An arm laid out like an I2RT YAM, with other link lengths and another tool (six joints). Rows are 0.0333 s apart.
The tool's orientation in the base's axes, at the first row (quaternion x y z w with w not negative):
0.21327 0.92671 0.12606 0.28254
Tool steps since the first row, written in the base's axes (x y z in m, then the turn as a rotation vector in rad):
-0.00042 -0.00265 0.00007 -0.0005 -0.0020 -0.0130
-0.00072 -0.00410 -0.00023 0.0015 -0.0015 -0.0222
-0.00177 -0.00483 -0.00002 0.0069 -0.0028 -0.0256
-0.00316 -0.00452 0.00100 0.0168 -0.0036 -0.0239
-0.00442 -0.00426 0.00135 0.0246 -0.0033 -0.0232
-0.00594 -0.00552 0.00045 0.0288 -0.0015 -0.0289
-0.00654 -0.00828 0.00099 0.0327 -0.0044 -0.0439
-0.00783 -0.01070 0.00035 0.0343 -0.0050 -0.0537
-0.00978 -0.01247 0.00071 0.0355 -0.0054 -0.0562
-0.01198 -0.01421 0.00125 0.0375 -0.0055 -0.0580
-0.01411 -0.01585 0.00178 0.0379 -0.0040 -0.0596
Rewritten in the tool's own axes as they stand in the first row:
-0.00095 -0.00244 -0.00060 0.0056 -0.0065 0.0100
-0.00127 -0.00391 -0.00069 0.0086 -0.0087 0.0186
-0.00092 -0.00482 -0.00155 0.0056 -0.0093 0.0244
-0.00021 -0.00463 -0.00314 -0.0030 -0.0062 0.0286
0.00069 -0.00469 -0.00413 -0.0091 -0.0031 0.0326
0.00166 -0.00661 -0.00442 -0.0087 -0.0022 0.0398
0.00057 -0.00903 -0.00551 -0.0059 -0.0088 0.0539
0.00071 -0.01180 -0.00601 -0.0028 -0.0123 0.0627
0.00118 -0.01386 -0.00763 -0.0027 -0.0131 0.0653
0.00176 -0.01591 -0.00954 -0.0034 -0.0132 0.0679
0.00234 -0.01785 -0.01138 -0.0023 -0.0123 0.0696

